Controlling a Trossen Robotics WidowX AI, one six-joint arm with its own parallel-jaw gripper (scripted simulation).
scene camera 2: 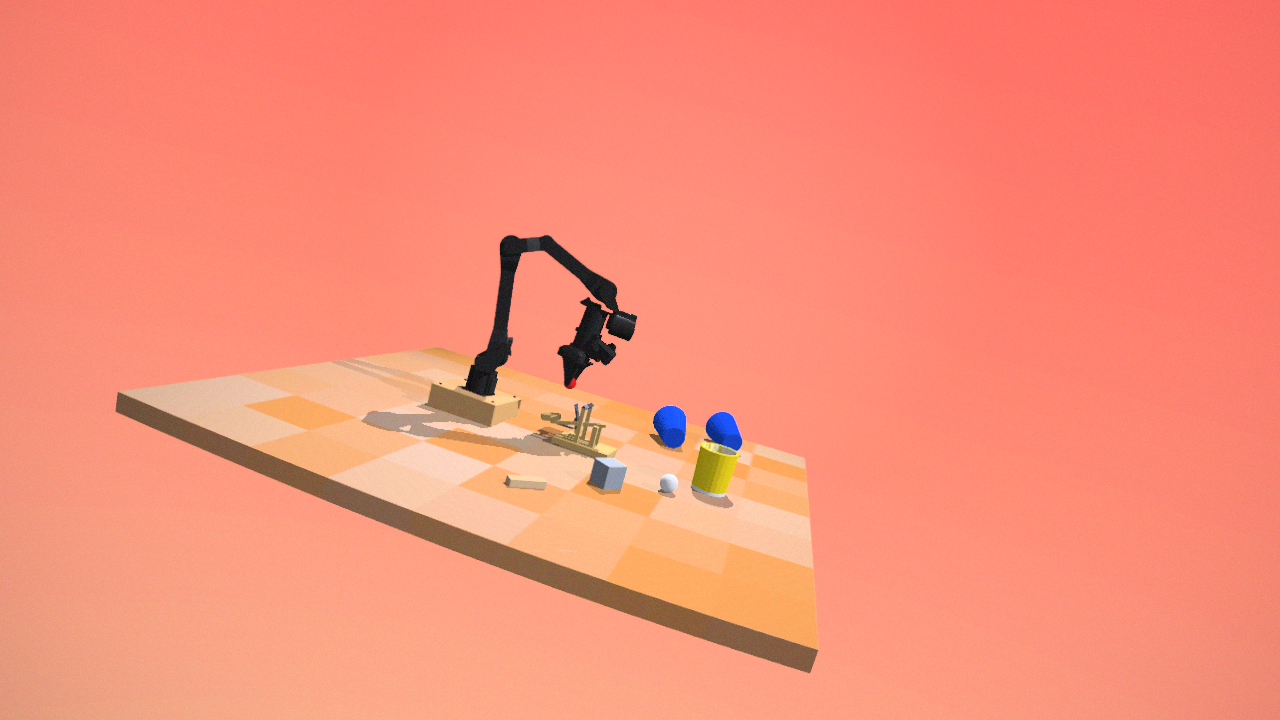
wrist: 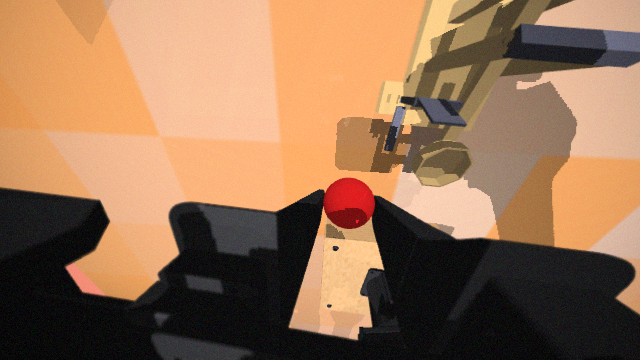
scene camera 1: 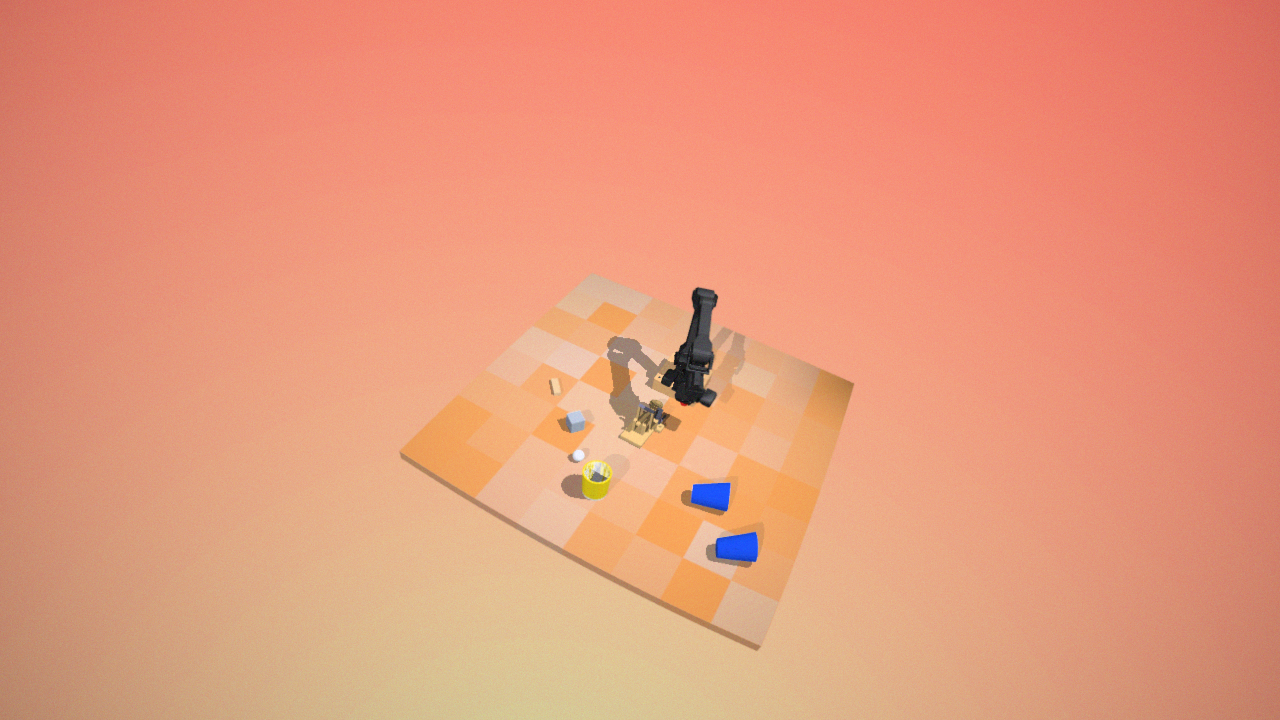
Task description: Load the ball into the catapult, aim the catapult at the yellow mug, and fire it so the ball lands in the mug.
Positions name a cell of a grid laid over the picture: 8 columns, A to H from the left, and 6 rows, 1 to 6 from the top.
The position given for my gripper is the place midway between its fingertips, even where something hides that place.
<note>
My gripper (scene camera 2: D4) carries a red ball (wrist: E4). Further things: a yellow mug (scene camera 2: E4), a grey cube (scene camera 2: D4) and a wooden catapult (scene camera 2: D4).
The wooden catapult shows as well in the wrist view (wrist: F2) and in scene camera 1 (scene camera 1: D4). My gripper shows as well in the wrist view (wrist: E4) and in scene camera 1 (scene camera 1: E4). The wrist view misses the yellow mug: it is out of frame. The wrist view misses the grey cube: it is out of frame.
</note>
